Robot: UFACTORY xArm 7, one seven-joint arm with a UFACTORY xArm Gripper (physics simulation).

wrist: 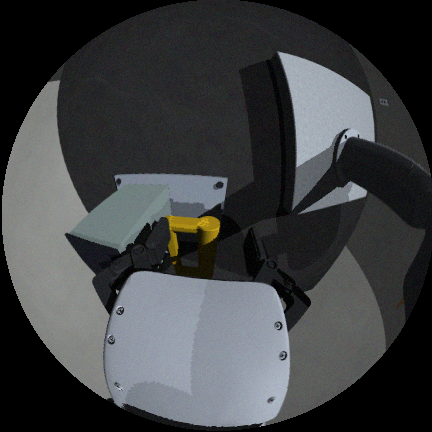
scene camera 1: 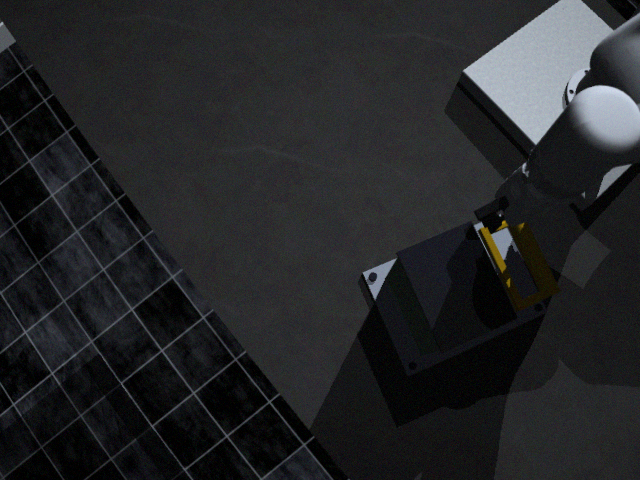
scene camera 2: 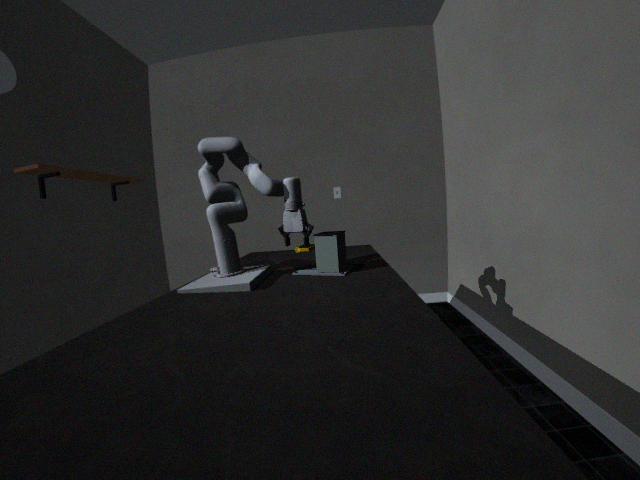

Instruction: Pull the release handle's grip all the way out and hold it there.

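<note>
The release handle (scene camera 1: 538,260) (scene camera 2: 302,250) (wrist: 208,250) is a yellow rectangular frame with a thick outer bar, beside a grey-green box (scene camera 1: 429,268) (scene camera 2: 326,254) (wrist: 125,212) on a pale base plate (scene camera 1: 381,276) (wrist: 192,187). My gripper (scene camera 2: 296,243) (wrist: 207,232) is open and empty, pointing down at the handle. In the wrist view the left finger lies over the box's edge and the frame's inner bar; the right finger is out past the thick bar, apart from it. In scene camera 2 one finger reaches the handle's height beside the box; whether it touches is unclear.
The arm's pale mounting block (scene camera 1: 532,67) (scene camera 2: 222,283) (wrist: 325,110) stands near the handle's outer side. A wooden shelf (scene camera 2: 77,174) is on the left wall. The dark table top (scene camera 1: 232,155) (scene camera 2: 289,372) carries the box and the arm; its edge borders the tiled floor (scene camera 1: 103,310).
</note>
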